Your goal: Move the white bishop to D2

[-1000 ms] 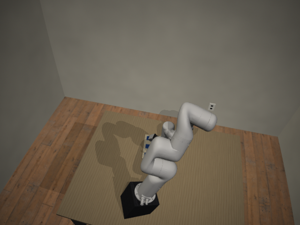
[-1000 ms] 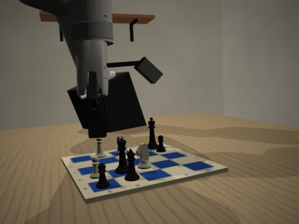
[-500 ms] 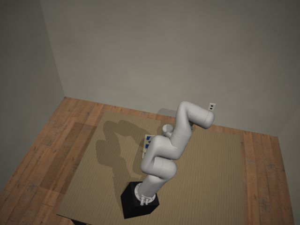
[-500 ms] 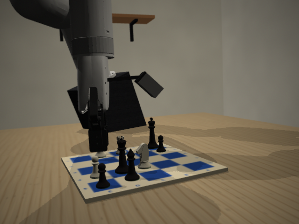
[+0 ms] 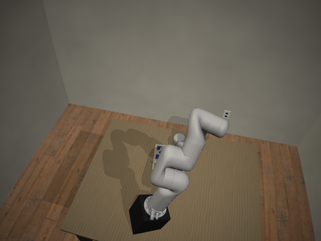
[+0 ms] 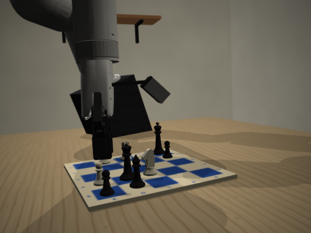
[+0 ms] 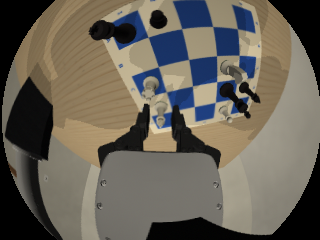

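My hand is 1 cm above the white bishop. From my hand the other things lie so: board 7 cm ahead, 4 cm to the left, 4 cm below; then black queen 11 cm ahead, 1 cm to the left, 1 cm below; then white pawn 11 cm ahead, 3 cm to the right, 2 cm below.
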